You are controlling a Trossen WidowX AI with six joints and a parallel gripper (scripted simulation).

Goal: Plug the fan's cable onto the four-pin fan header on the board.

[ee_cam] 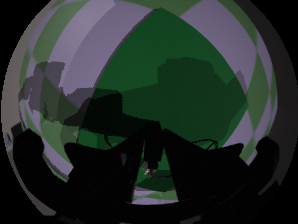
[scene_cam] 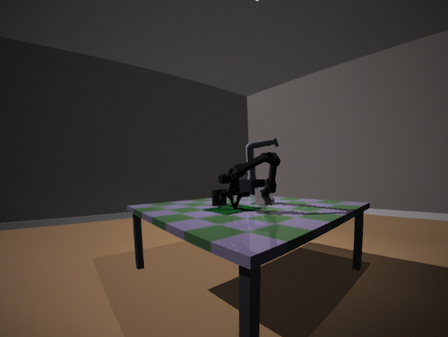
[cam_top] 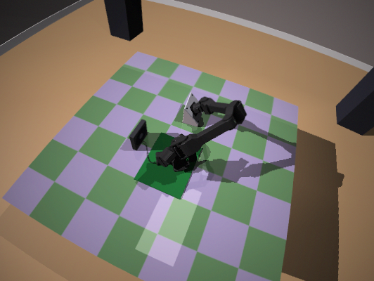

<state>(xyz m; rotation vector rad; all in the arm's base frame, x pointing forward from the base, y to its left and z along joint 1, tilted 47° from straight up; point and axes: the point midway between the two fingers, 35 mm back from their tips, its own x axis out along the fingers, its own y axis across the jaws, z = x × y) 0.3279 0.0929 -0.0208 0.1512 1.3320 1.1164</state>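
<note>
Right now my gripper tip is 3 cm to the left of the green board and 3 cm above it. From my gripper tip the other things lie so: black plug (1 cm behind, 1 cm above); then black fan (4 cm behind, 23 cm to the right, 4 cm above).
</note>
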